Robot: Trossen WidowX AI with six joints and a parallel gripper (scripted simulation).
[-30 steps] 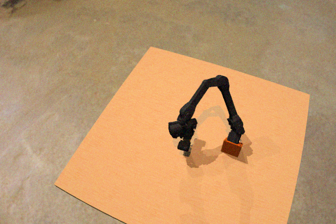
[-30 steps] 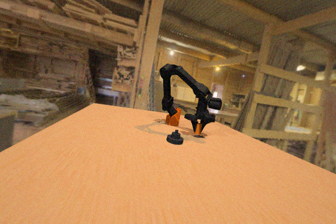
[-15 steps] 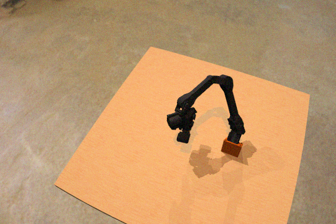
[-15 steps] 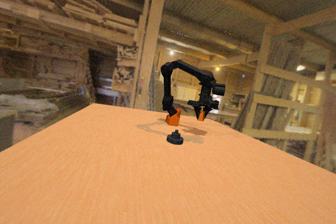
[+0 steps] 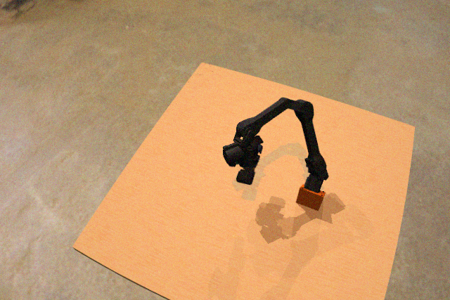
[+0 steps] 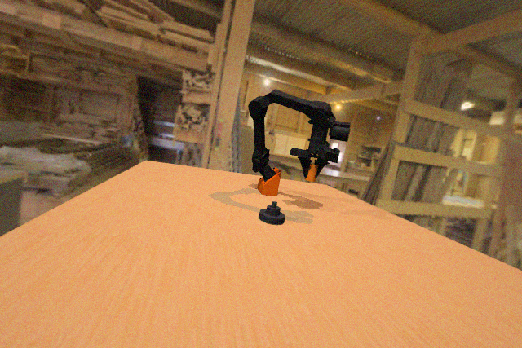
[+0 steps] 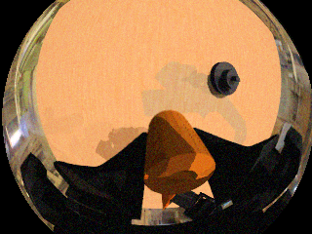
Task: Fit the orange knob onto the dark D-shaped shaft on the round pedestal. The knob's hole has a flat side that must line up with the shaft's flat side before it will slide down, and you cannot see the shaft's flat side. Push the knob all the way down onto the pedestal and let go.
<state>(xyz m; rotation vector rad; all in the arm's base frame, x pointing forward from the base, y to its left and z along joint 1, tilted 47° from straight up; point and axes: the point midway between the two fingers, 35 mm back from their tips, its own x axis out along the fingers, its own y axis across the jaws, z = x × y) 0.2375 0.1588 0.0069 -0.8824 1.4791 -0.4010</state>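
Right now my gripper tip is 14 cm to the left of the dark round pedestal, 11 cm above it and 10 cm short of it. From my gripper tip the other things lie so: orange knob (2 cm above).
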